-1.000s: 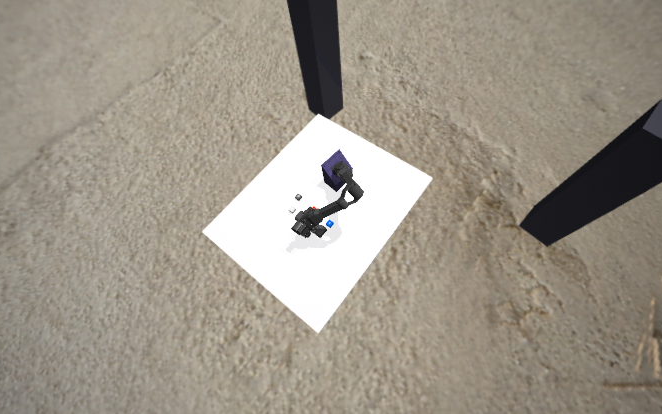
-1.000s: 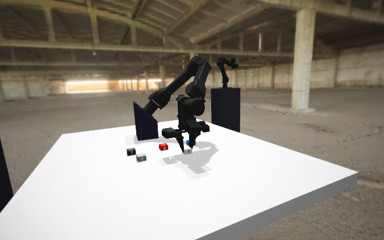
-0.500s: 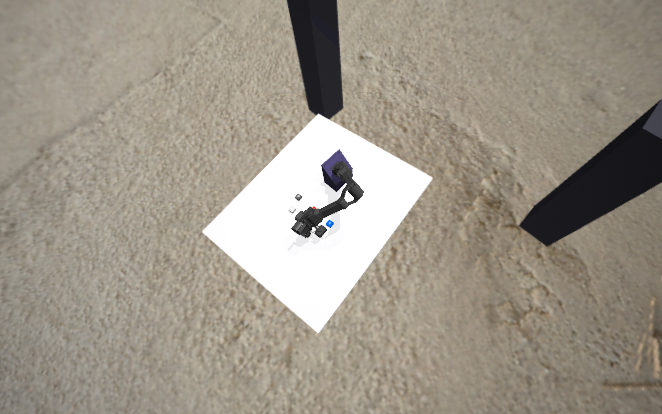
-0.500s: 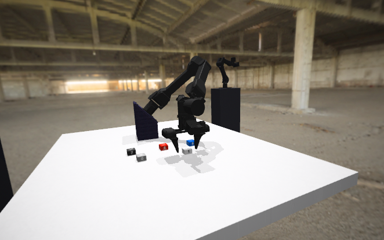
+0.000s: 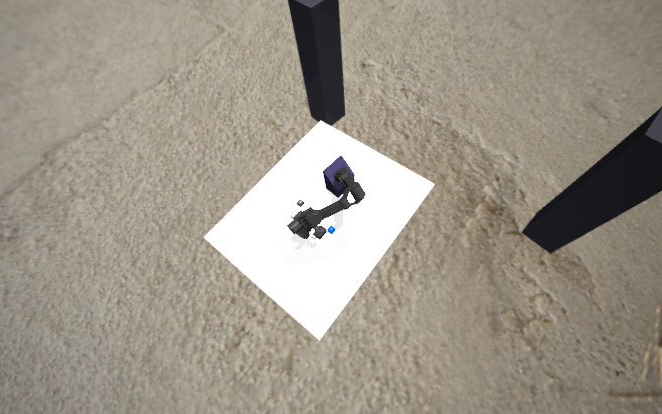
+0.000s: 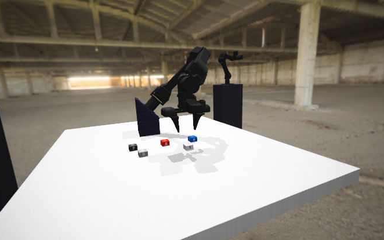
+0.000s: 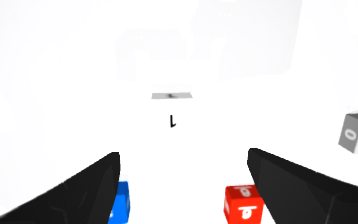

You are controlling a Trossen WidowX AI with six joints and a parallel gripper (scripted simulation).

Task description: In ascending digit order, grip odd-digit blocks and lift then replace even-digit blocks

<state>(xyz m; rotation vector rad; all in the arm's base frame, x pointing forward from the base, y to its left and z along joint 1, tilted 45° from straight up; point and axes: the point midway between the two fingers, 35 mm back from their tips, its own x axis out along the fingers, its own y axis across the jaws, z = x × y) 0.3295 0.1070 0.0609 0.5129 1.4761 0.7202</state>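
Right now the red block is 9 cm behind my gripper tip, 8 cm to the right of it and 6 cm below it. Also, from my gripper tip: blue block 9 cm behind, 6 cm below, 5 cm to the left; then white block 6 cm below; then grey block 18 cm to the right, 6 cm below.
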